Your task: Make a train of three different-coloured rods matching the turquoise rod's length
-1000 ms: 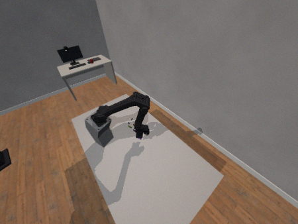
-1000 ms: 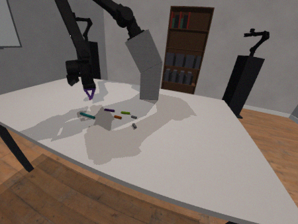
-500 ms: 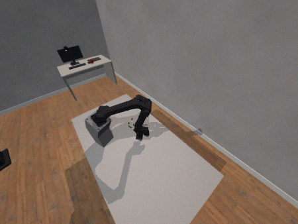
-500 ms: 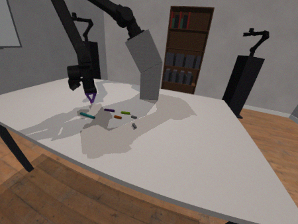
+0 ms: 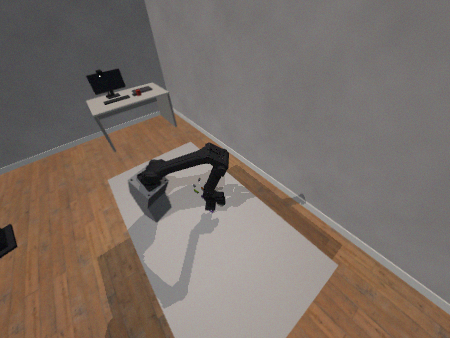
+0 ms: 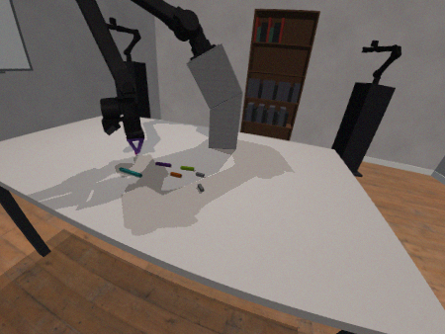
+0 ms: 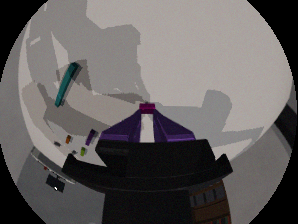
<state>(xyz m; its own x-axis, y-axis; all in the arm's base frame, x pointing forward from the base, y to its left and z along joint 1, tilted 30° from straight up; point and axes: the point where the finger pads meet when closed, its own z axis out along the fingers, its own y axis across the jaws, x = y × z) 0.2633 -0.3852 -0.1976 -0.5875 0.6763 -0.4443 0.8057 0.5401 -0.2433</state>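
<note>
My hand is 10 mm to the left of the magenta rod and 10 mm above it. Round my hand: purple rod: 140 mm to the left, 60 mm ahead, 20 mm below; turquoise rod: 140 mm ahead, 50 mm to the left, 20 mm below; orange rod: 210 mm to the left, 120 mm ahead, 20 mm below.
</note>
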